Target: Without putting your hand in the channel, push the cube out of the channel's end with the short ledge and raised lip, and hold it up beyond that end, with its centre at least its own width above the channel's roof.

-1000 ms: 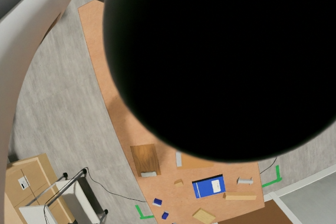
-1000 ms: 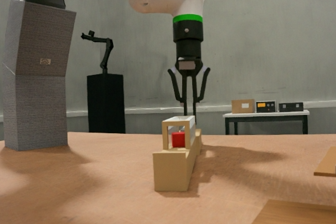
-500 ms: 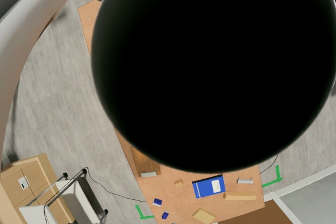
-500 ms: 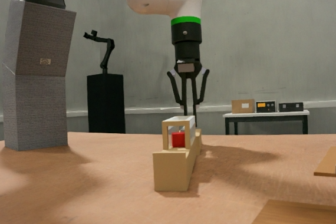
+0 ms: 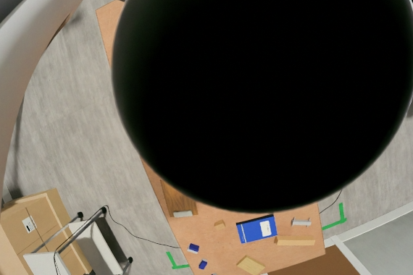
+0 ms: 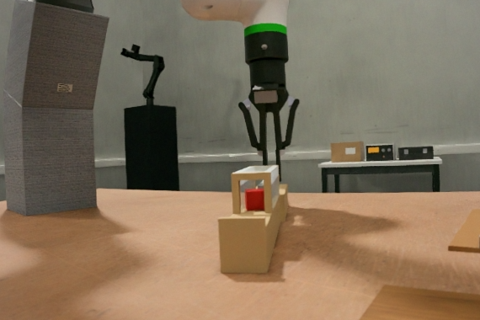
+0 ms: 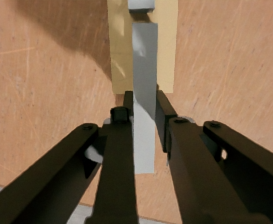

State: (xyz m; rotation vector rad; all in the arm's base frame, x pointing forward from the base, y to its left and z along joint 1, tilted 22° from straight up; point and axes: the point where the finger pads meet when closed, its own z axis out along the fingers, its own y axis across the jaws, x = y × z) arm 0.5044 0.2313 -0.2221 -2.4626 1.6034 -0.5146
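The channel is 230 mm to the right of my hand, 100 mm ahead of it and 30 mm below it. From my hand the other things lie so: thin grey stick: 30 mm below; grey bar: 140 mm to the right, 60 mm ahead, 30 mm below; red cube: 280 mm to the right, 120 mm ahead, 30 mm below.
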